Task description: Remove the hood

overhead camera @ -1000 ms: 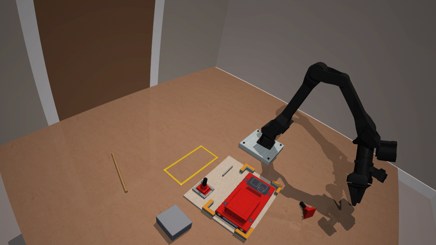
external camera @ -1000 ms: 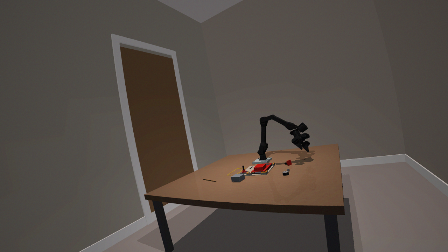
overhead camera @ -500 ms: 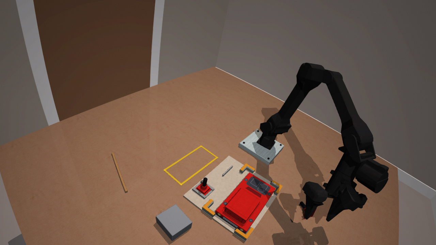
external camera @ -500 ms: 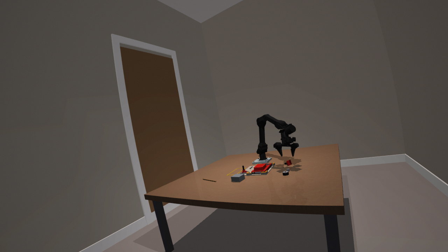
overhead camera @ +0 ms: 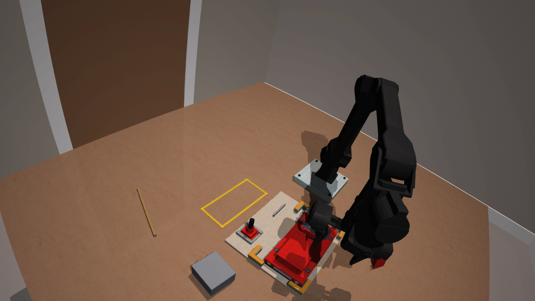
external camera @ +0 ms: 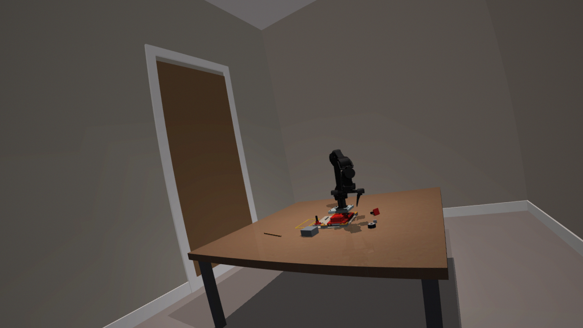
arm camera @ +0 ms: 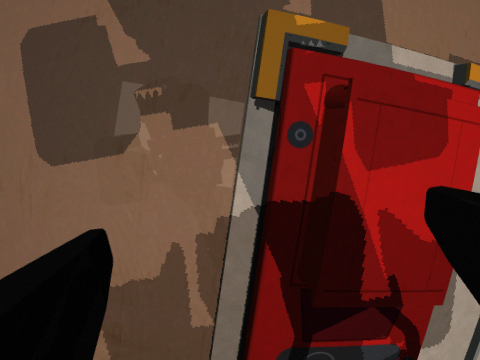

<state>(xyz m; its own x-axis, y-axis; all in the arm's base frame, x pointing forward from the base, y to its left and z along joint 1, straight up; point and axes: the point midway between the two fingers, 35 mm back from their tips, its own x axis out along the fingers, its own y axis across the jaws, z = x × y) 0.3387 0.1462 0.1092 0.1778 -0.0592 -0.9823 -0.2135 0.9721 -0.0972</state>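
Now: the hood 7 cm to the right of my gripper tip and 5 cm below it. The rest, counted from my gripper tip: thin wooden stick (45 cm to the right, 15 cm ahead, 9 cm below).
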